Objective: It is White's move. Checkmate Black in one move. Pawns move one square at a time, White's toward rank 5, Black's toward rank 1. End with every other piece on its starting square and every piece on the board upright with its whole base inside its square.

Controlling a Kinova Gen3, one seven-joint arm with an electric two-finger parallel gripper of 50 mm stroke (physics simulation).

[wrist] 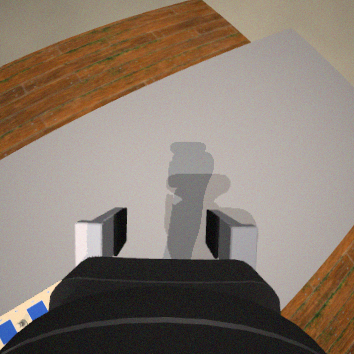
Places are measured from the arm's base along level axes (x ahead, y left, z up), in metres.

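Where they show: gripper, fingertip midpoint: [165,225].
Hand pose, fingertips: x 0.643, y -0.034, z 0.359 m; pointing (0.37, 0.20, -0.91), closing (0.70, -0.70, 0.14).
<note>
Things, the pixels of their top centre, and the offset from my fingertips. Level surfaces: height alone.
- chessboard, middle of its top: [58,346] dx -0.211, dy -0.005, dz -0.422 m
- small greyish-dark detail, middle of its top: [16,325] dx -0.239, dy +0.073, dz -0.390 m
- grey table top, its level: dz -0.428 m
My gripper [165,225] is open, with its two fingers wide apart and no piece between them. It hangs above the grey table top, off to the side of the chessboard. A corner part of the chessboard [37,311], cream with blue squares, shows at the lower left of the wrist view. A small greyish-dark detail [22,323] shows on the cream between two blue squares; it is too small to tell whether it is a piece or a mark. The rest of the board is cut off by the view's edge or hidden by the gripper's body. White's and Black's pieces cannot be made out.
The grey table top [280,130] stretches under and ahead of the gripper, with the arm's shadow on it. Its edges show at the upper left, upper right and lower right. Beyond them lie a brown wood-plank floor [100,65] and pale walls [310,15].
</note>
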